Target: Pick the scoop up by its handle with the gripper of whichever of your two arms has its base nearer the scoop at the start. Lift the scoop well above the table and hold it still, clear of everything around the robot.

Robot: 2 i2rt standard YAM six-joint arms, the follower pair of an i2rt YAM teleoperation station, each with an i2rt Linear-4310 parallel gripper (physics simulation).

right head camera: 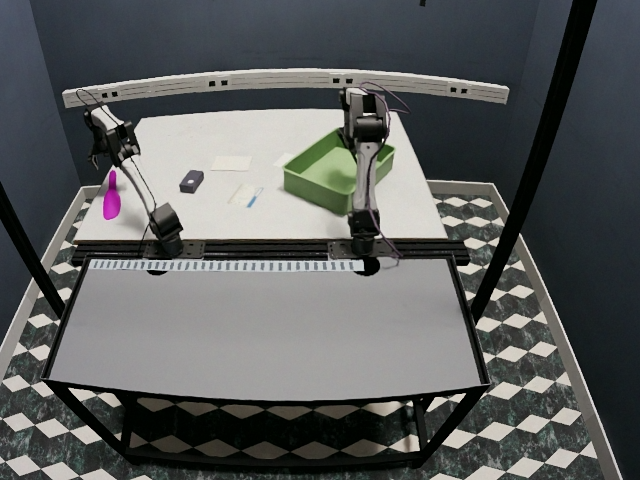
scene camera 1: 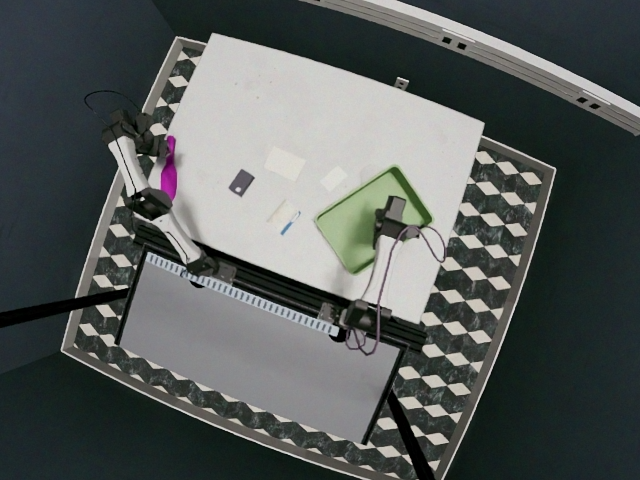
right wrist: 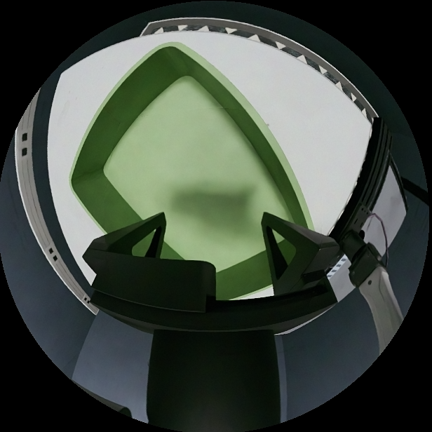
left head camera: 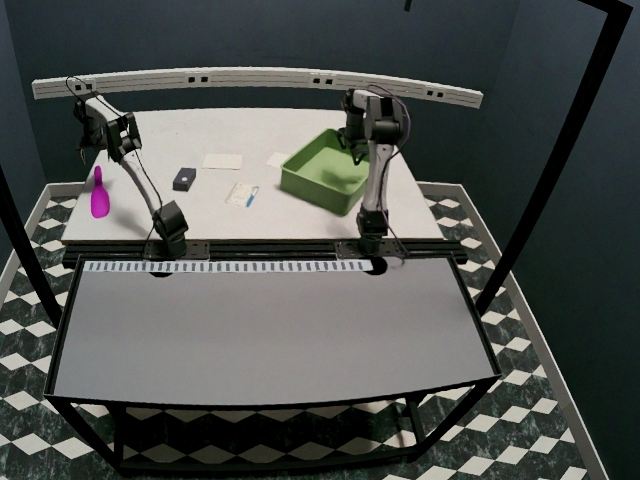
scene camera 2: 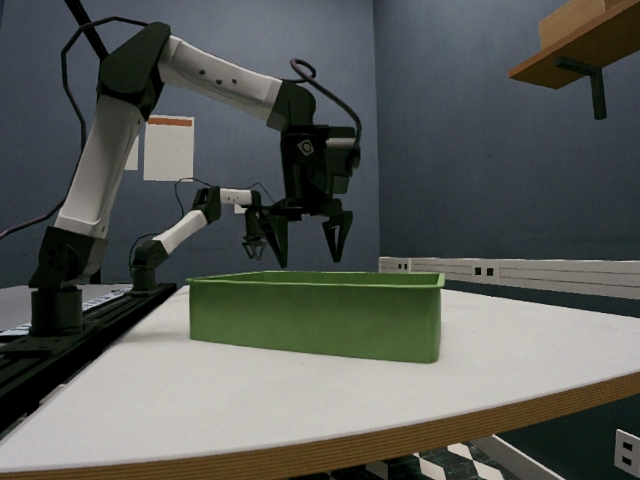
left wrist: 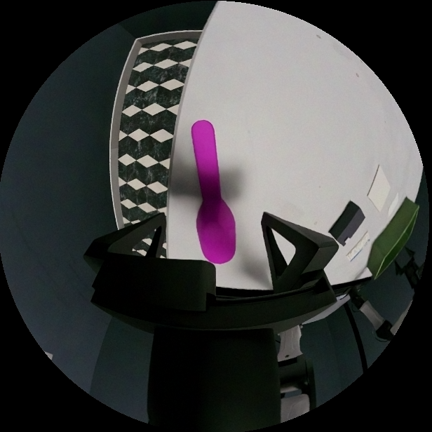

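Seen in the pictures: left gripper, fingertip midpoint: (right head camera: 109, 167) (scene camera 1: 159, 151) (left head camera: 96, 162) (scene camera 2: 255, 259); right gripper, fingertip midpoint: (right head camera: 352, 156) (left head camera: 350, 157) (scene camera 2: 311, 265); left arm's base, origin of the base link: (right head camera: 174, 251) (scene camera 1: 213, 267) (left head camera: 176, 252) (scene camera 2: 144, 293); right arm's base, origin of the base link: (right head camera: 361, 250) (left head camera: 367, 250) (scene camera 2: 57, 339).
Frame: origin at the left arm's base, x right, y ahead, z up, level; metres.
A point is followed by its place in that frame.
Note:
The magenta scoop (left head camera: 99, 198) {z 0.014, x -0.319, y 0.248 m} (right head camera: 111, 200) {z 0.014, x -0.317, y 0.251 m} (scene camera 1: 168, 178) {z 0.017, x -0.315, y 0.276 m} (left wrist: 218, 232) lies on the white table near its left edge in the head views. Its narrow handle points to the table's far side and its bowl to the arm bases. My left gripper (left wrist: 213, 217) (scene camera 2: 254, 258) {z 0.090, x -0.349, y 0.361 m} is open and empty. It hangs above the table's left edge, pointing down, with the scoop below it in the left wrist view. My right gripper (right wrist: 213, 217) (scene camera 2: 310, 264) {z 0.097, x 0.572, y 0.369 m} is open and empty above the green bin, pointing down.
The green bin (left head camera: 310, 193) {z 0.020, x 0.426, y 0.252 m} (right head camera: 312, 192) {z 0.027, x 0.430, y 0.249 m} (scene camera 1: 341, 248) {z -0.014, x 0.462, y 0.256 m} (scene camera 2: 315, 320) {z 0.028, x 0.663, y 0.350 m} stands at the right of the table. A dark box (left head camera: 184, 179) {z 0.025, x -0.007, y 0.329 m} (scene camera 1: 241, 182) {z 0.019, x -0.006, y 0.363 m}, flat papers (left head camera: 222, 161) {z -0.011, x 0.123, y 0.495 m} and a blue-handled item (left head camera: 252, 196) {z -0.015, x 0.235, y 0.279 m} lie mid-table. A wall shelf (scene camera 2: 573, 51) hangs at the upper right in scene camera 2.

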